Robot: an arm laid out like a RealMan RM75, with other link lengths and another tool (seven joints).
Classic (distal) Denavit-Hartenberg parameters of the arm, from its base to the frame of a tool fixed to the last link. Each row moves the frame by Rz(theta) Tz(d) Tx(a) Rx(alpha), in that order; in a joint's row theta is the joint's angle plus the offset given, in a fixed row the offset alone. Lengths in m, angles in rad.
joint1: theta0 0  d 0.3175  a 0  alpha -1.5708
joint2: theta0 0  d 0  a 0  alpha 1.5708
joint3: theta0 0  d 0.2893  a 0  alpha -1.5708
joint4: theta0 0  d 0  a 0  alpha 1.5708
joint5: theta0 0  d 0.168  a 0  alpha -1.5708
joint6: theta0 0  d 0  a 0  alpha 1.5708
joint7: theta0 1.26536  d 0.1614  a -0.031  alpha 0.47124
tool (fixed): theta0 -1.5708  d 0.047  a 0  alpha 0
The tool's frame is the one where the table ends.
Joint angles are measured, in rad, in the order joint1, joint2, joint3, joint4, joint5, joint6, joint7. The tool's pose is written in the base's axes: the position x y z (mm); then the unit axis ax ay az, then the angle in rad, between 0 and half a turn. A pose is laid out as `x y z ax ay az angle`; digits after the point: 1 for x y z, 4 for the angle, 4 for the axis.
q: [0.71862, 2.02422, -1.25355, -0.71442, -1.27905, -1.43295, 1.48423]
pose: 95.3 401.0 18.5 -0.9875 -0.0188 0.1567 2.9154
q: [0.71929, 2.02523, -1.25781, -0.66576, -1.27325, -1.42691, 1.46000]
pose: 104.0 401.6 12.7 -0.9882 -0.0048 0.1533 2.9177
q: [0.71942, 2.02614, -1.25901, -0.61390, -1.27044, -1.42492, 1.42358]
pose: 113.4 401.4 7.1 -0.9889 0.0049 0.1488 2.9156
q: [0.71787, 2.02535, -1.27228, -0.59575, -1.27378, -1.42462, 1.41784]
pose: 118.3 398.7 2.2 -0.9899 0.0085 0.1415 2.9289
